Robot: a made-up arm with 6 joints. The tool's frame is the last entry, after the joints. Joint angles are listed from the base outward.
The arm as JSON. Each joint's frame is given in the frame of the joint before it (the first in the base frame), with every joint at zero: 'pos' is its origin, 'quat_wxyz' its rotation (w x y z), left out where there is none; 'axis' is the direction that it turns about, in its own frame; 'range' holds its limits. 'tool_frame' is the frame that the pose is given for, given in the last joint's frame.
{
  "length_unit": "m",
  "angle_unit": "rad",
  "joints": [
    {
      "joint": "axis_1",
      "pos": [
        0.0,
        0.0,
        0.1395
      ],
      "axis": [
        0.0,
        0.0,
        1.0
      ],
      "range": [
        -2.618,
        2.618
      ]
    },
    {
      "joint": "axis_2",
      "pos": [
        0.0,
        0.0,
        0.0
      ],
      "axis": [
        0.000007,
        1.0,
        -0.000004
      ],
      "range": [
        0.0,
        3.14
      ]
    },
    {
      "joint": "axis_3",
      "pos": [
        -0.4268,
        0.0,
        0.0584
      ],
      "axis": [
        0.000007,
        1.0,
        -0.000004
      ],
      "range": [
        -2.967,
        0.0
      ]
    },
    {
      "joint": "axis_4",
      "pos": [
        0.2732,
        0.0,
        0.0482
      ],
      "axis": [
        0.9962,
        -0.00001,
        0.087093
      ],
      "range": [
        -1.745,
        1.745
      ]
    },
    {
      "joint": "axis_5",
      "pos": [
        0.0,
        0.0,
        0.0
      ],
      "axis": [
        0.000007,
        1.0,
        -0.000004
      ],
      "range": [
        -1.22,
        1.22
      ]
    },
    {
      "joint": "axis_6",
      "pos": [
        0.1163,
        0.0,
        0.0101
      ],
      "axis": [
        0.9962,
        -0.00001,
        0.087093
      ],
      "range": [
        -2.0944,
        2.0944
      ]
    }
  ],
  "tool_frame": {
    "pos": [
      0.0,
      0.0,
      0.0
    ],
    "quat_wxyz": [
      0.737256,
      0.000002,
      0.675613,
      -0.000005
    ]
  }
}
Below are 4 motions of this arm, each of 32 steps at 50 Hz.
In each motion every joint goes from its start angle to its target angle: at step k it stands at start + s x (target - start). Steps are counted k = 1, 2, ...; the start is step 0. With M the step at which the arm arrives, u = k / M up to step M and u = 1 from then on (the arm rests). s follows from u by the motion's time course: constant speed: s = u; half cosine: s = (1 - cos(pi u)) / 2; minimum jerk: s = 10 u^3 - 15 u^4 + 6 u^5.
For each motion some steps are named. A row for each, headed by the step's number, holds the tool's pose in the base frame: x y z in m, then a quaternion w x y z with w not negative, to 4 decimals.
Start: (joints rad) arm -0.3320 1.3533 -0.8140 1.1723 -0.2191 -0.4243
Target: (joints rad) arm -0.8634 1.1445 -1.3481 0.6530 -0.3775 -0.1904
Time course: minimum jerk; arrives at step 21
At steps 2, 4, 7, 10, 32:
2: 0.3048 -0.1312 0.4311 0.5717 0.4674 0.6735 0.0314
4: 0.3020 -0.1389 0.4435 0.5881 0.4672 0.6598 0.0234
7: 0.2870 -0.1645 0.4899 0.6455 0.4632 0.6072 -0.0097
10: 0.2499 -0.1937 0.5633 0.7247 0.4466 0.5199 -0.0712
32: 0.1288 -0.1908 0.7185 0.8457 0.3595 0.3118 -0.2413

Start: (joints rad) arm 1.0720 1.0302 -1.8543 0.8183 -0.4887 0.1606
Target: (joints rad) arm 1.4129 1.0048 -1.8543 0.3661 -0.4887 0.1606
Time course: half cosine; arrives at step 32
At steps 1, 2, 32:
1: 0.0418 -0.0067 0.8732 0.5529 0.1593 0.1653 0.8010
2: 0.0416 -0.0067 0.8733 0.5532 0.1583 0.1651 0.8010
32: 0.0169 -0.0184 0.8814 0.5834 0.0367 0.1147 0.8032

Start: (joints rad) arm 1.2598 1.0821 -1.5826 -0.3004 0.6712 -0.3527
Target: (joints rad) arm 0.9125 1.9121 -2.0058 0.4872 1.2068 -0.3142
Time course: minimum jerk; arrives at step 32
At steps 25, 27, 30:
25: 0.2624 0.4333 0.5290 0.2164 -0.5302 0.7660 0.2922
27: 0.2728 0.4407 0.5168 0.1940 -0.5243 0.7728 0.3006
30: 0.2794 0.4451 0.5089 0.1799 -0.5203 0.7767 0.3060

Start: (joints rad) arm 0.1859 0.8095 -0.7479 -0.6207 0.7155 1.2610
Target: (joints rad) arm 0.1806 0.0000 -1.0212 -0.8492 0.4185 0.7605
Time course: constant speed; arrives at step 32
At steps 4, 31, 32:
4: 0.0886 -0.0285 0.4866 0.5569 0.2978 0.7718 0.0745
31: -0.2256 -0.0780 0.5412 0.9133 0.1060 0.3930 0.0135
32: -0.2391 -0.0799 0.5375 0.9214 0.1024 0.3749 0.0066

